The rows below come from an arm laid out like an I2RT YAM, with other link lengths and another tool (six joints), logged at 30 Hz.
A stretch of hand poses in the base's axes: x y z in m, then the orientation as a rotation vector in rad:
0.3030, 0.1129, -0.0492, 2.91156, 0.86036, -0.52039
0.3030, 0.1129, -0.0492, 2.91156, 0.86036, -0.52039
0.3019, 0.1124, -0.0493, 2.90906, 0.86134, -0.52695
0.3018, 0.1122, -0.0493, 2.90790, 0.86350, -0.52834
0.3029, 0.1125, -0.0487, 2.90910, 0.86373, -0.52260
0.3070, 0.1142, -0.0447, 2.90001, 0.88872, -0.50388
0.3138, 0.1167, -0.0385, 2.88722, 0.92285, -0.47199
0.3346, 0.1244, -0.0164, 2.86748, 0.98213, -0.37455
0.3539, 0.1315, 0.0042, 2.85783, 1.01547, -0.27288
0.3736, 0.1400, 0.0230, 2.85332, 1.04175, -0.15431
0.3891, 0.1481, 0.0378, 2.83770, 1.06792, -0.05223
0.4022, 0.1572, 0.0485, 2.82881, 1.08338, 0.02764
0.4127, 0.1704, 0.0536, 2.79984, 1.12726, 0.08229
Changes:
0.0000, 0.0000, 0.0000, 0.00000, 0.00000, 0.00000
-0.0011, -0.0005, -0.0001, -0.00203, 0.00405, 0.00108
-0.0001, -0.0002, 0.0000, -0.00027, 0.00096, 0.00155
0.0011, 0.0003, 0.0006, 0.00130, -0.00359, 0.00000
0.0041, 0.0017, 0.0040, 0.00174, -0.01124, 0.01814
0.0068, 0.0025, 0.0062, 0.00286, -0.01947, 0.02519
0.0208, 0.0077, 0.0221, 0.01218, -0.06054, 0.04477
0.0193, 0.0071, 0.0206, 0.01569, -0.06363, 0.02654
0.0197, 0.0085, 0.0188, 0.02401, -0.07310, 0.02124
0.0155, 0.0081, 0.0148, 0.01518, -0.06460, 0.02348
0.0131, 0.0091, 0.0107, 0.01553, -0.04961, 0.01451
0.0105, 0.0132, 0.0051, 0.00264, -0.03566, 0.03583

